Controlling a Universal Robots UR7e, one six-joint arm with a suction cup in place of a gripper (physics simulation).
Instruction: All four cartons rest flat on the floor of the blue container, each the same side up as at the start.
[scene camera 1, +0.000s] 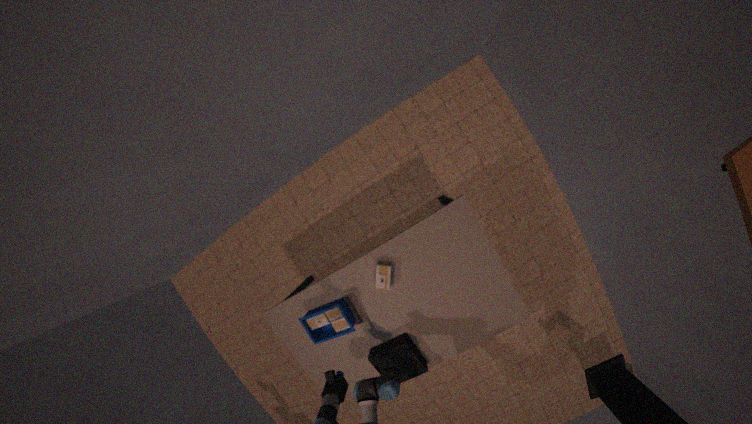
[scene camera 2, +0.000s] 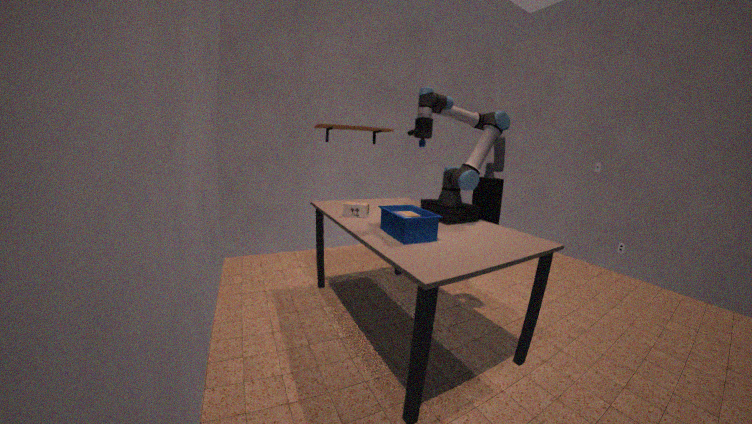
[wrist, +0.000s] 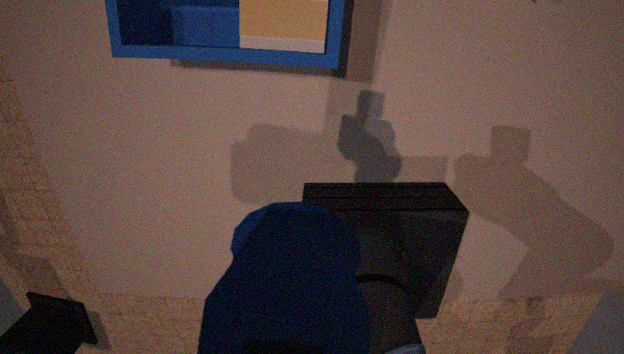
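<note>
The blue container stands upright on the table. Three cartons lie inside it: one at the left, one and another side by side at the right. Their undersides are hidden. The fourth carton rests on the table, apart from the container, with arrow marks on its side in scene camera 2. My gripper, a blue suction cup, is open with no carton on it. It hangs high above the table, to the robot-base side of the container.
The table carries the black robot base near its edge. A wooden shelf is on the wall. A black post stands beyond the table. The arm's shadows fall across the table top.
</note>
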